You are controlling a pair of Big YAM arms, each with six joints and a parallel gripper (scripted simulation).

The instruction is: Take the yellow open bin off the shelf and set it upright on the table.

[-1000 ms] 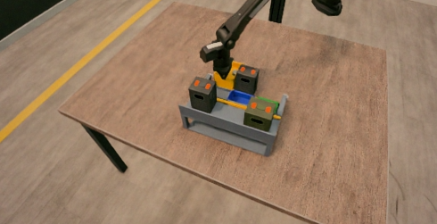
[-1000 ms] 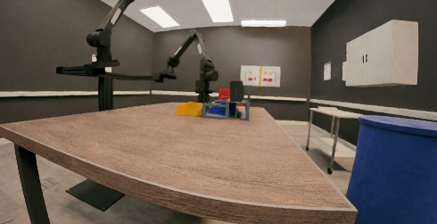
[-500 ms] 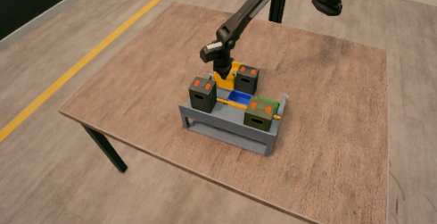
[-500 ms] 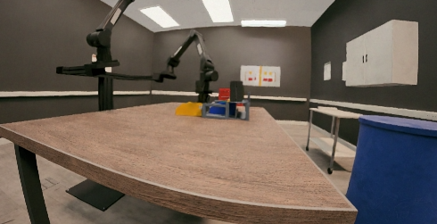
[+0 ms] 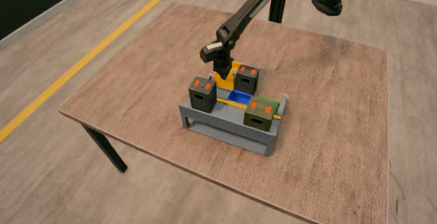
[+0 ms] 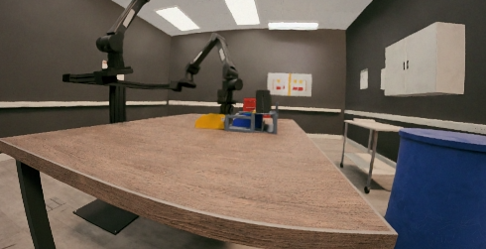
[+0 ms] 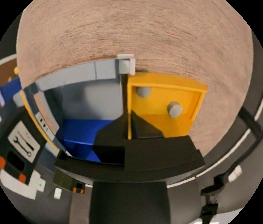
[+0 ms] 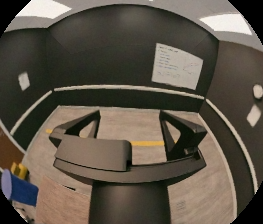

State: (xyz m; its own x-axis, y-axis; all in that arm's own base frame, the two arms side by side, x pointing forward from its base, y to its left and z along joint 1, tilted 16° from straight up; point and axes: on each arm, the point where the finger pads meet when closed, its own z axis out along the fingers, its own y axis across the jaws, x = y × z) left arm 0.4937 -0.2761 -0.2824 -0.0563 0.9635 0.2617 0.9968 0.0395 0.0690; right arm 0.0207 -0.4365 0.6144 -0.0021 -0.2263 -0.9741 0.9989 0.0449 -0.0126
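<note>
Now: left hand 8 cm past the yellow open bin, 3 cm above it and 1 cm to the left of it. The rest, counted from my left hand: grey shelf: 13 cm ahead, 12 cm to the left; then dark lidded bin: 10 cm to the left, 4 cm behind, 1 cm below.
</note>
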